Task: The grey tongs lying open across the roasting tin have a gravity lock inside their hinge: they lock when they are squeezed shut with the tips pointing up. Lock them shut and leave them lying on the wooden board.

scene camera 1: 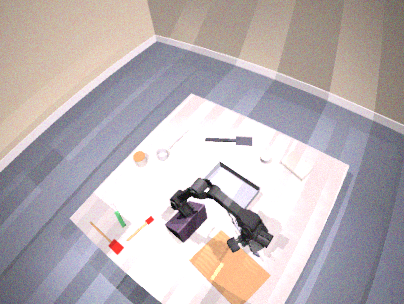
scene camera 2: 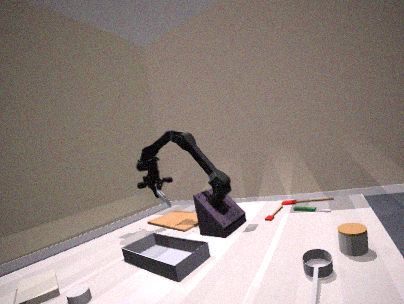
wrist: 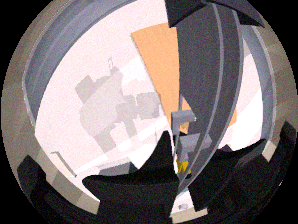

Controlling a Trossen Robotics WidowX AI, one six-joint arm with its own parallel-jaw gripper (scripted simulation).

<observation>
I see my gripper, an orange-lidded jar and a wooden board.
</observation>
